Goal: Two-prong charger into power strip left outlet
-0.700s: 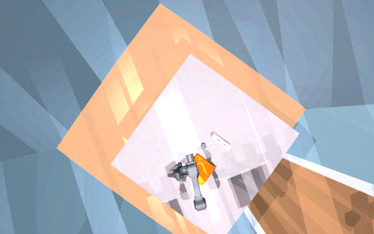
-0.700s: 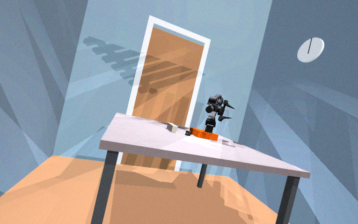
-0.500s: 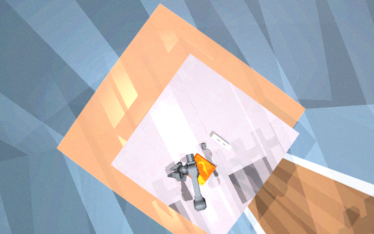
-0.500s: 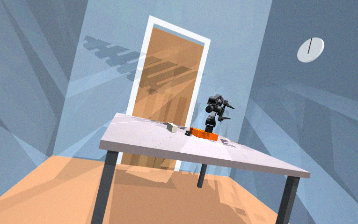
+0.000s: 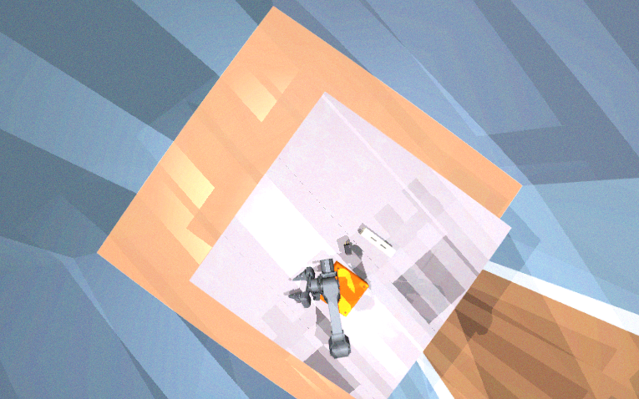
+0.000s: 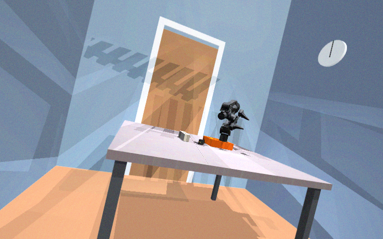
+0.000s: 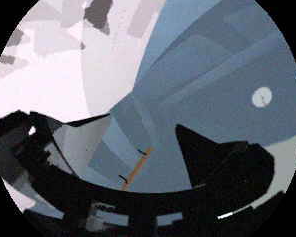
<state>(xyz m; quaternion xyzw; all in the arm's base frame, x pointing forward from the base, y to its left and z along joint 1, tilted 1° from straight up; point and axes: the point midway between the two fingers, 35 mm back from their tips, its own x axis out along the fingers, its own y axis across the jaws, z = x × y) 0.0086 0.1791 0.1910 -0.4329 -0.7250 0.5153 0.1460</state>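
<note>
The two-prong charger lies 25 cm ahead of my gripper tip, 22 cm below it and 20 cm to the right of it.
</note>
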